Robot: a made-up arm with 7 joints.
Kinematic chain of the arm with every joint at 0, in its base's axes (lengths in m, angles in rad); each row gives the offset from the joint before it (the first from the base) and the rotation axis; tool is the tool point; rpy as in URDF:
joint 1: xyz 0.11 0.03 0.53 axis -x
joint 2: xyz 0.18 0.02 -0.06 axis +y
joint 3: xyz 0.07 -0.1 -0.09 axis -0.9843 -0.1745 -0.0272
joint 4: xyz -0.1 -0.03 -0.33 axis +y
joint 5: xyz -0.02 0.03 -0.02 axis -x
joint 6: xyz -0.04 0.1 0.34 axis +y
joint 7: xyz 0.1 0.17 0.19 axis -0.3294 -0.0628 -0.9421
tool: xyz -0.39 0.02 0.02 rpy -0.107 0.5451 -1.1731
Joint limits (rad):
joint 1: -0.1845..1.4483
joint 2: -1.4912..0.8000
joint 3: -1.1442..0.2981
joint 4: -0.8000..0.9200
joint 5: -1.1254..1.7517
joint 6: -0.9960..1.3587
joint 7: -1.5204..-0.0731
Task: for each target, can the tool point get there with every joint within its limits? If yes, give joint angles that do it. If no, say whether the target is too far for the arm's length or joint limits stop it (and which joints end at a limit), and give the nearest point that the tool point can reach.
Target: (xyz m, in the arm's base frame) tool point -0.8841 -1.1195 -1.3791
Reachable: no: too far | nearest point -0.2139 -0.4814 -0.3193 | short by 1.407 m
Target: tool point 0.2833 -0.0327 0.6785
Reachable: yes | joints 0.9073 -0.3500 -0.4766 0.3659 0.1408 0.1345 -1.0947
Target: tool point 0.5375 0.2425 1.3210
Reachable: no: joint limits stop it (at a limit: joint 2, joint 4, joint 5, joint 6) | nearest point 0.5074 0.2043 1.1786 | short by 0.150 m
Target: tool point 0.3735 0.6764 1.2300
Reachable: no: joint limits stop it (at a limit: joint 1, joint 2, joint 3, joint 7) | nearest point 0.3090 0.5906 1.0653 | short by 0.197 m
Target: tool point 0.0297 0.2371 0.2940
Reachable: yes | joints 0.3957 -0.6217 -0.7027 0.0801 1.2392 -0.5531 -1.1245
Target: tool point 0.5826 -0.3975 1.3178
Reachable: no: joint limits stop it (at a limit: joint 1, joint 2, joint 3, joint 4, joint 5) | nearest point 0.5388 -0.3905 1.1408 | short by 0.182 m
